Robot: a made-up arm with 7 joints. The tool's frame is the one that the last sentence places.
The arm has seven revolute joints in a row. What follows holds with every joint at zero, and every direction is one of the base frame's.
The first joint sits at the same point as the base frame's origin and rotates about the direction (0, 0.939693, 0.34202), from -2.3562 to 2.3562 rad.
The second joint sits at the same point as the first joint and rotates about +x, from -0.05 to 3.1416 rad.
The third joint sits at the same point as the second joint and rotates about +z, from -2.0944 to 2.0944 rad.
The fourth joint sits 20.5 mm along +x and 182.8 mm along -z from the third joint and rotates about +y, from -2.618 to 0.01 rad.
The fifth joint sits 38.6 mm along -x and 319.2 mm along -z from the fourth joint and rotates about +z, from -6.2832 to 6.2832 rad.
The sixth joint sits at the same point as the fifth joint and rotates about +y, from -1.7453 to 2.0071 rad.
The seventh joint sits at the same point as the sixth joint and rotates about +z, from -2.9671 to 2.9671 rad.
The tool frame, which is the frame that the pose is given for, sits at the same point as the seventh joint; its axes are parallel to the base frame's.
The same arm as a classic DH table. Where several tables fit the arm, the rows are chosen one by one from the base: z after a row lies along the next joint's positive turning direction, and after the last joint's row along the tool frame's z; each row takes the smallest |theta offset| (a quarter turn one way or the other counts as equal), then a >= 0, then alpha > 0; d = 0 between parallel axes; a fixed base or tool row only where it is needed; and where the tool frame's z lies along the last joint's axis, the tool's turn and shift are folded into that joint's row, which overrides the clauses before.
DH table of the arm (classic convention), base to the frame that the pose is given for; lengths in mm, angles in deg. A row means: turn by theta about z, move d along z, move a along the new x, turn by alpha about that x. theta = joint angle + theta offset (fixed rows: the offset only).
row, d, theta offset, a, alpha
base (fixed), 0, 0, 0, -70
joint 1, 0, 90, 0, 90
joint 2, 0, 70, 0, -90
joint 3, -182.8, -90, 20.5, -90
joint 4, 0, 0, -38.6, 90
joint 5, -319.2, 0, 0, -90
joint 6, 0, 0, 0, 90
joint 7, 0, 0, 0, 0
Joint limits (deg, base to tool): -135..135 -2.86..180 -120..120 -150..0.57 -360..360 -100..115 -170..170

